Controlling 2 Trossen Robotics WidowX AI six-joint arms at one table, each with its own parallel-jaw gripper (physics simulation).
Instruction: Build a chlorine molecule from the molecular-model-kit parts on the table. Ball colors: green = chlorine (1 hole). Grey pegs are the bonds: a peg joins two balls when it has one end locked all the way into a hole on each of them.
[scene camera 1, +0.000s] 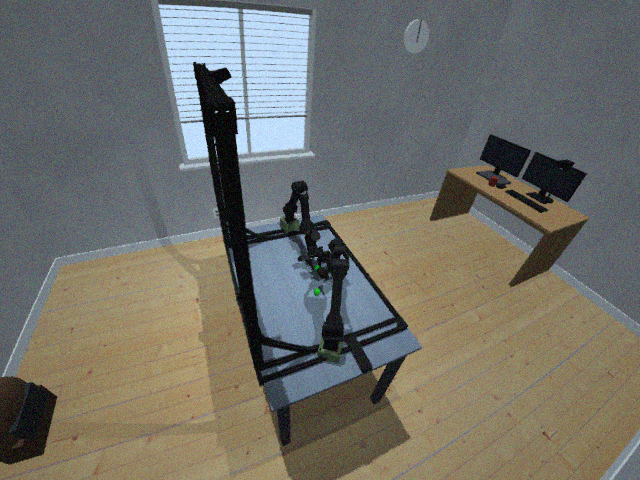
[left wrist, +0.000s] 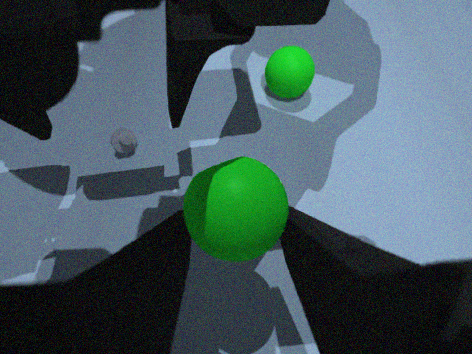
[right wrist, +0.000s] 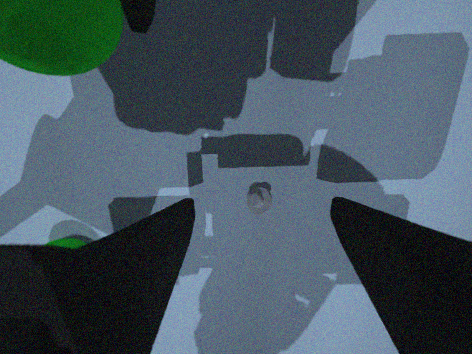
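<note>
My left gripper (left wrist: 234, 218) is shut on a green ball (left wrist: 235, 208) and holds it above the table; the ball also shows at the top left of the right wrist view (right wrist: 57, 34) and in the scene view (scene camera 1: 315, 268). A second green ball (left wrist: 289, 71) lies on the table beyond it, seen also in the scene view (scene camera 1: 317, 290) and as a sliver in the right wrist view (right wrist: 65, 242). A grey peg (right wrist: 258, 199) stands on end on the table. My right gripper (right wrist: 261, 206) is open above the peg, its fingers to either side and apart from it. The peg also shows in the left wrist view (left wrist: 123, 141).
A black frame (scene camera 1: 227, 207) with a tall post runs around the grey table. Both arms meet over the table's middle (scene camera 1: 325, 263). Their dark shadows cover the surface around the peg.
</note>
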